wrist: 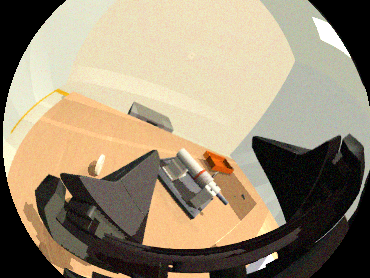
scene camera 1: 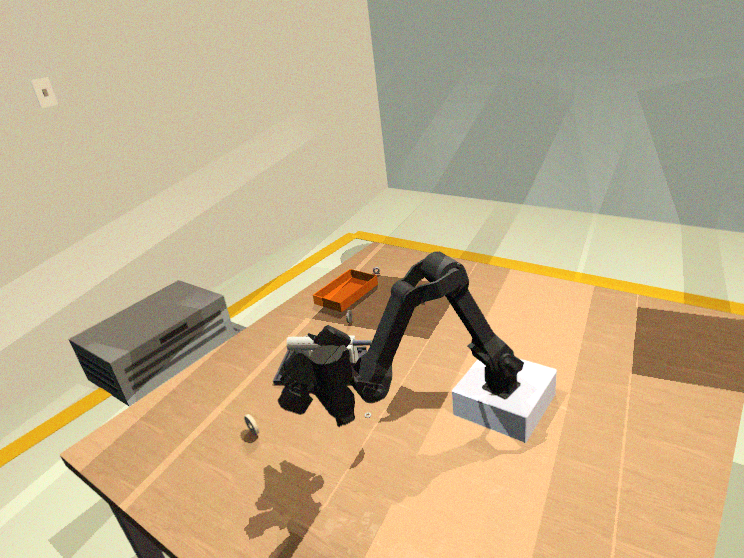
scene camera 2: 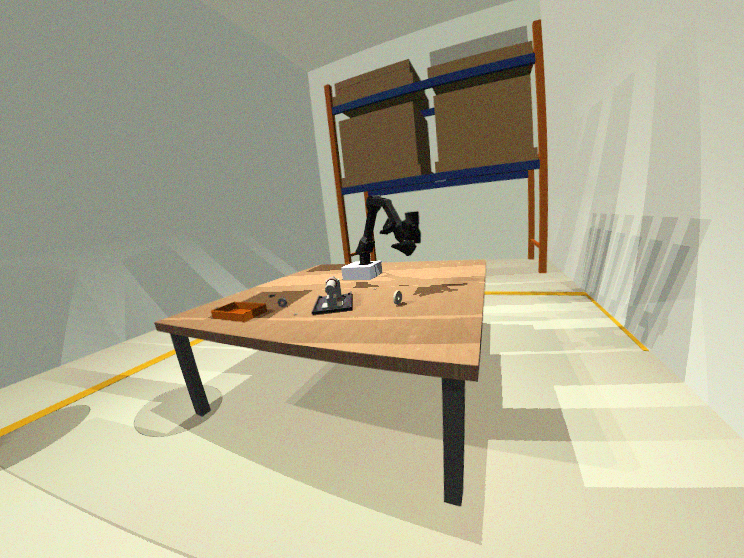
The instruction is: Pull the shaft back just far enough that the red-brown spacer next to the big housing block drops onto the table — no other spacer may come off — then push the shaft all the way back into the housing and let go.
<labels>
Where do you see an orange tray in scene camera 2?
238,311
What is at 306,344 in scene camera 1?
A housing block.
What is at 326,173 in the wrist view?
My gripper.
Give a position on an orange tray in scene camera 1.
At 342,292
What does my gripper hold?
Nothing.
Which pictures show my gripper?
The wrist view, scene camera 1 and scene camera 2: all of them.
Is my gripper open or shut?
Open.
</labels>
